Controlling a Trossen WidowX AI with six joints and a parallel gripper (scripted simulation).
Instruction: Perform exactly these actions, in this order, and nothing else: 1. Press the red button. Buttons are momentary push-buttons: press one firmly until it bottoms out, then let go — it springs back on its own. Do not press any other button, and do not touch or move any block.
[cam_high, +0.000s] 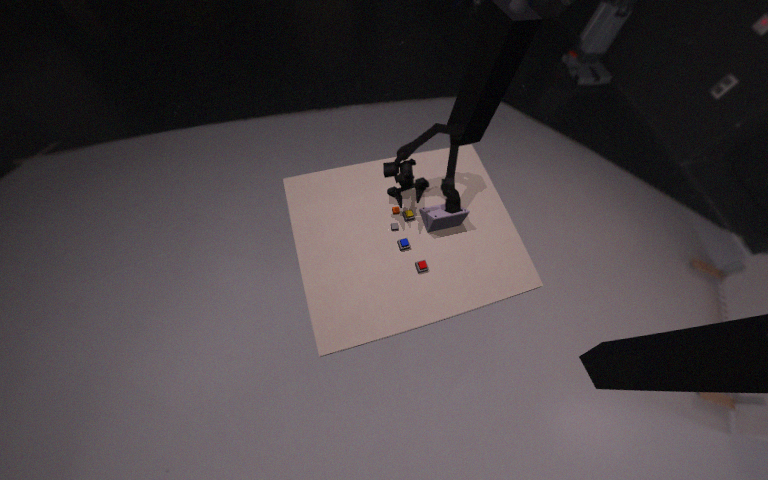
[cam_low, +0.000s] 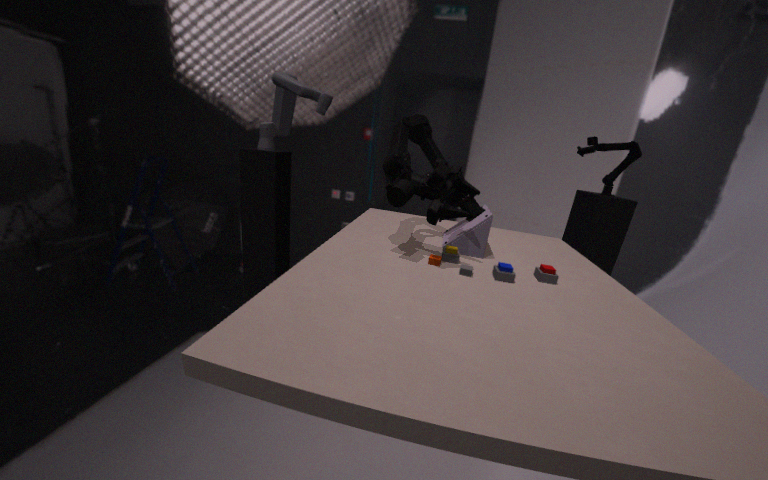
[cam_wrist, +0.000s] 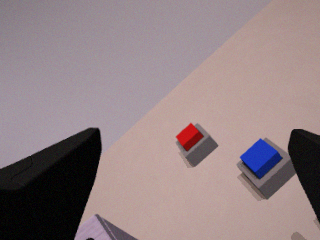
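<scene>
My gripper tip is now 10 mm short of the red button, 240 mm to the right of it and 150 mm above it. The rest, counted from my gripper tip: grey block: 50 mm ahead, 170 mm below; blue button: 40 mm ahead, 100 mm to the left, 150 mm below; yellow button: 40 mm behind, 30 mm to the right, 150 mm below.
</scene>
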